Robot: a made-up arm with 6 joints.
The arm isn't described. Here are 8 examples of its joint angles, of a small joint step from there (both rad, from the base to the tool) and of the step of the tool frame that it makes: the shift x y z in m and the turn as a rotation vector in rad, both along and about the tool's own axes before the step.
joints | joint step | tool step
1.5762 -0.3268 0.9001 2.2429 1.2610 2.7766 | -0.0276 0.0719 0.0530 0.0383 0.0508 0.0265 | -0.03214 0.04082 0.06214 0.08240 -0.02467 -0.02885
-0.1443 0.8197 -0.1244 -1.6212 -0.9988 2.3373 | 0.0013 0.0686 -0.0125 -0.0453 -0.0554 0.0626 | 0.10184 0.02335 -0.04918 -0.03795 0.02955 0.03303
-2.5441 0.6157 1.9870 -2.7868 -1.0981 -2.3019 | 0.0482 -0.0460 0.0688 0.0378 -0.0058 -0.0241 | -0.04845 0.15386 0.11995 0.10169 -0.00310 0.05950
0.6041 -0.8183 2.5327 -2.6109 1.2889 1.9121 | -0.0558 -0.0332 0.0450 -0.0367 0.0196 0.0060 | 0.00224 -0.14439 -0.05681 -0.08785 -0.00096 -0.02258
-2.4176 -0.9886 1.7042 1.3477 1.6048 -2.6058 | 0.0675 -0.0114 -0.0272 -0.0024 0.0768 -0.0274 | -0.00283 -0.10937 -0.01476 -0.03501 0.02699 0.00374
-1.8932 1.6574 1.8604 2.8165 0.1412 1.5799 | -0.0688 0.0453 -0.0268 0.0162 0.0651 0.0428 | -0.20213 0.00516 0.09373 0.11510 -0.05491 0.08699
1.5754 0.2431 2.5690 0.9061 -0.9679 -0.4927 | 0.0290 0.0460 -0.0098 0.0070 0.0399 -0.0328 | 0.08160 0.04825 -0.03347 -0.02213 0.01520 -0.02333
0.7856 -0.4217 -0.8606 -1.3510 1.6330 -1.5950 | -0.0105 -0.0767 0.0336 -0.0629 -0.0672 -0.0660 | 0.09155 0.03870 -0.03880 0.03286 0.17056 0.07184
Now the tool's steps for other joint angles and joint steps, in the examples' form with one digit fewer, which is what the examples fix.
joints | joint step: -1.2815 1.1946 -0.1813 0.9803 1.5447 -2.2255 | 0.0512 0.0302 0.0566 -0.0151 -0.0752 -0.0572
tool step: -0.0037 0.0789 0.0264 0.0614 0.0391 0.0063
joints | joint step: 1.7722 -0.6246 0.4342 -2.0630 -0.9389 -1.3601 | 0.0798 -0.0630 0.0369 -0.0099 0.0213 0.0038
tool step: 0.1687 0.0402 0.0809 0.0336 -0.0117 -0.1173
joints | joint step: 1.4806 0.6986 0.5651 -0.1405 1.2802 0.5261 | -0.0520 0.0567 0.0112 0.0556 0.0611 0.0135
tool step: 0.0992 -0.0561 0.0722 -0.0161 -0.0800 0.0346
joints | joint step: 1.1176 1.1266 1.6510 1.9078 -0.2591 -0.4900 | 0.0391 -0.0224 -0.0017 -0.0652 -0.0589 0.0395
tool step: -0.0727 -0.0177 0.0381 0.0188 0.0506 -0.0274
